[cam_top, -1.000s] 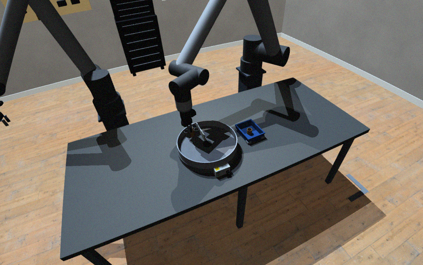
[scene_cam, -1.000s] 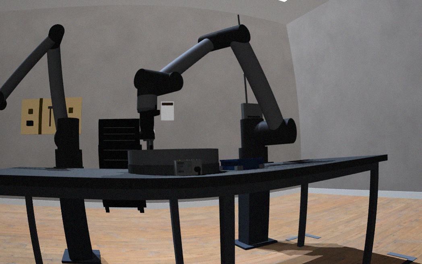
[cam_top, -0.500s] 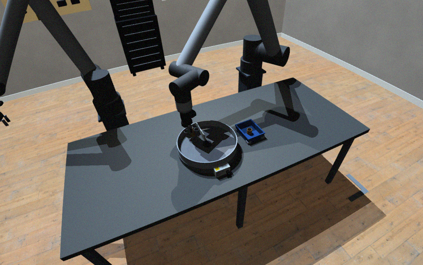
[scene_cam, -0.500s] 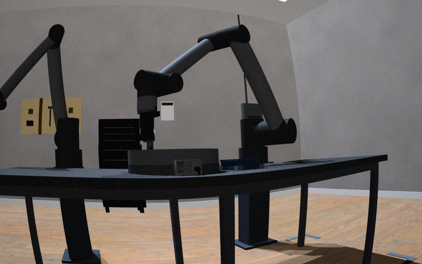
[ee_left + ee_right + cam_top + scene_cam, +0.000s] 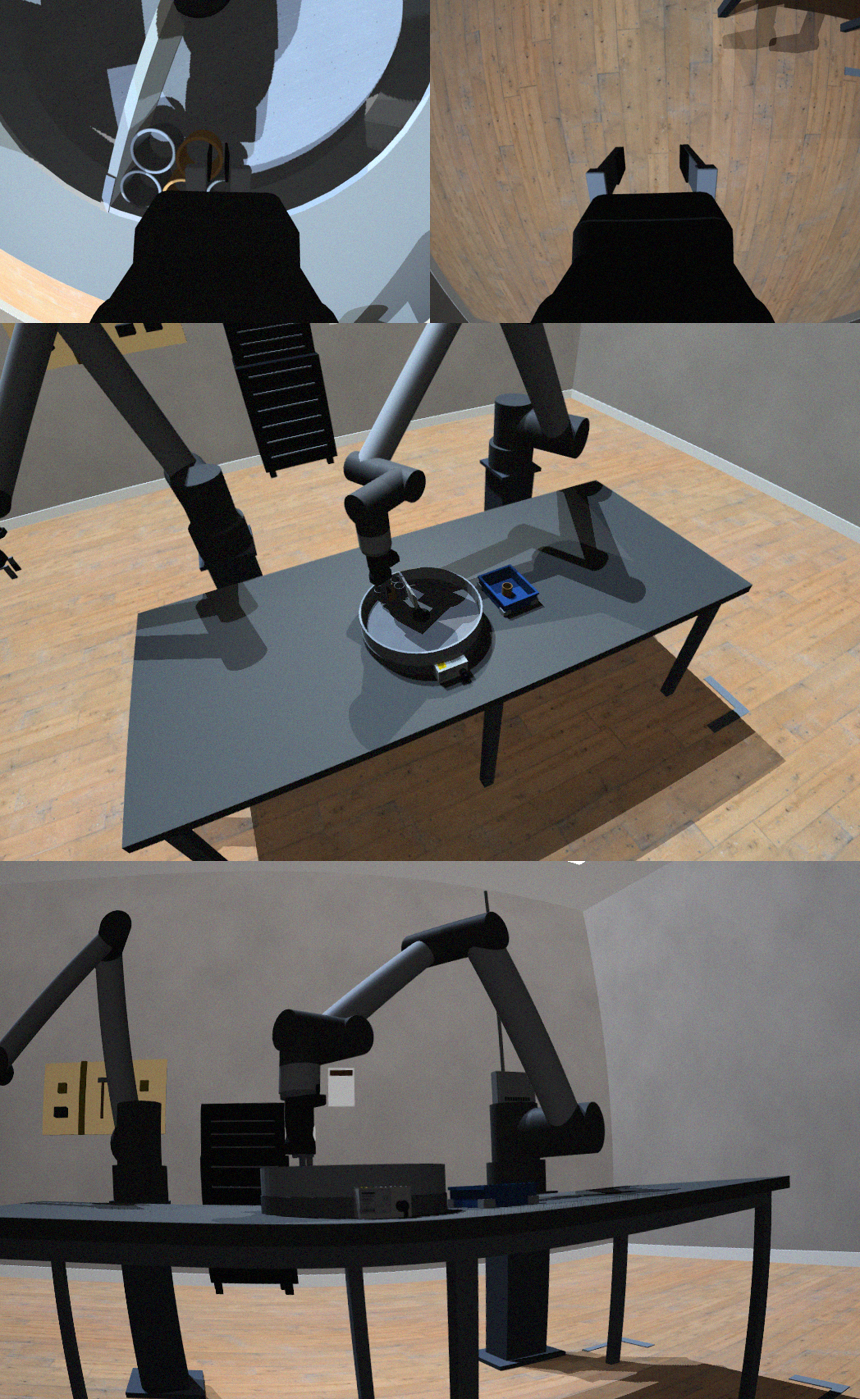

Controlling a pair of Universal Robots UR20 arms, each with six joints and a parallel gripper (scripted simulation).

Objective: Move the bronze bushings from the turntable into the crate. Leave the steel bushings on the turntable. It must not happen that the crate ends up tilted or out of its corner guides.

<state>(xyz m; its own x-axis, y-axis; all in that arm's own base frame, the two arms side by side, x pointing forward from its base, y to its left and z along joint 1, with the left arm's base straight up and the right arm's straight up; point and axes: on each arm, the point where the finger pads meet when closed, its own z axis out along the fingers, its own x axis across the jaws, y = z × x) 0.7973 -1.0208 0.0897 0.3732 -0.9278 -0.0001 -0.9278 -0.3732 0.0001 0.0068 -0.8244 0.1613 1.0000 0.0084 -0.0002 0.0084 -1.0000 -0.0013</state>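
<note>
The blue crate is 130 mm ahead of my left hand, 420 mm to the left of it and 70 mm below it.
</note>
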